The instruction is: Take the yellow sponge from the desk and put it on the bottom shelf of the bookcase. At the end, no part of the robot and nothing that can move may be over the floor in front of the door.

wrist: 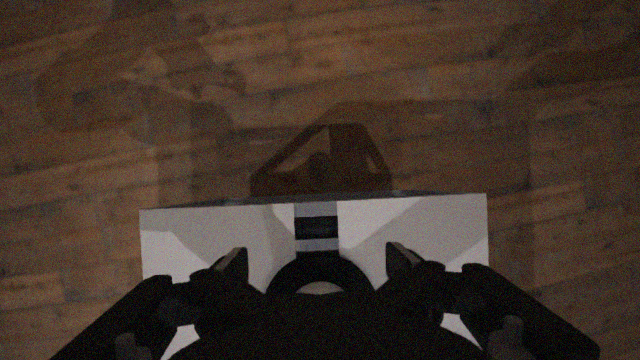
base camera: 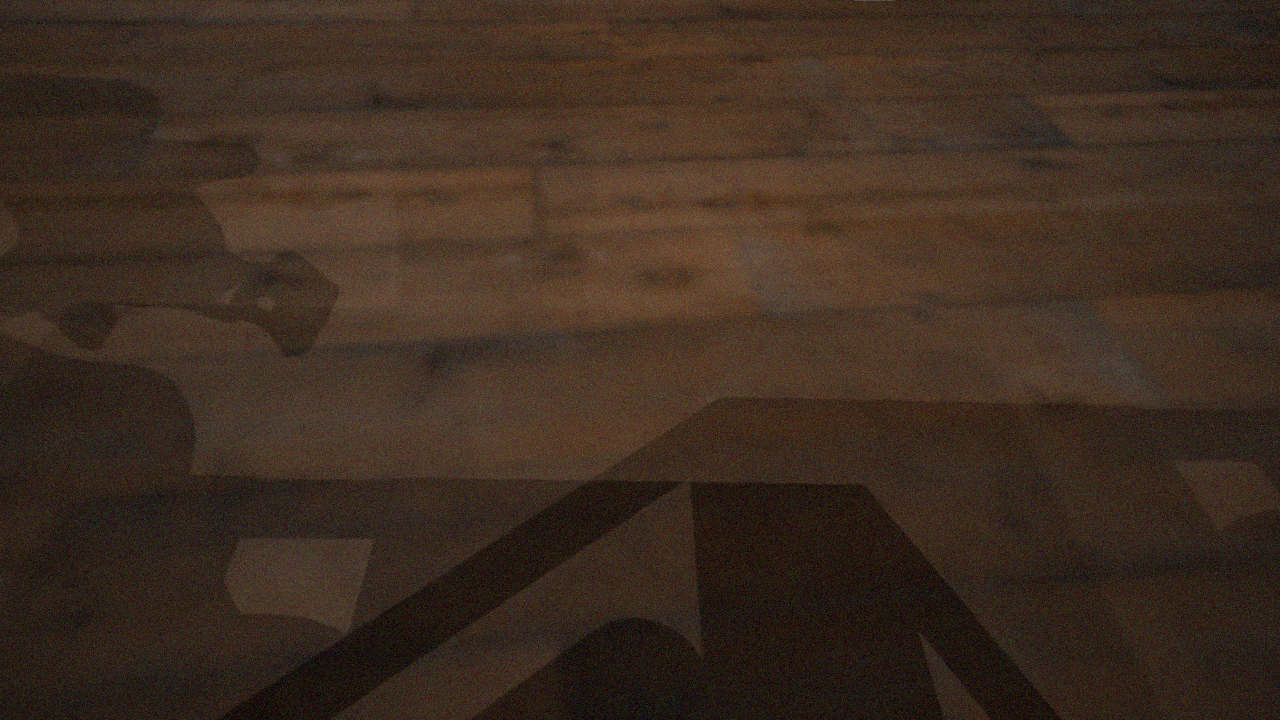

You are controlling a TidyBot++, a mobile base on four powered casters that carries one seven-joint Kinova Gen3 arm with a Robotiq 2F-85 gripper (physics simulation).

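Places are measured from the arm's base along level axes (x ahead, y left, z up), in millimetres.
Pixels of known places: gripper, fingertip midpoint: [wrist: 317, 260].
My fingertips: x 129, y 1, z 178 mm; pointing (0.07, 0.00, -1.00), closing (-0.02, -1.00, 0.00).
Behind a point stands the place of what it marks.
My gripper [wrist: 317, 260] {x 129, y 1, z 178 mm} is open and empty in the wrist view. Its two dark fingers stand wide apart, above the white top of my own mobile base. The yellow sponge, the desk, the bookcase and the door do not show in either view.
Dark wooden plank floor [base camera: 626, 205] {x 623, y -17, z -396 mm} [wrist: 310, 60] {x 545, y -7, z -397 mm} fills the base camera view and surrounds the base in the wrist view. The white base top [wrist: 210, 220] lies below the gripper. Shadows of the robot and other shapes fall on the floor. The picture is dim.
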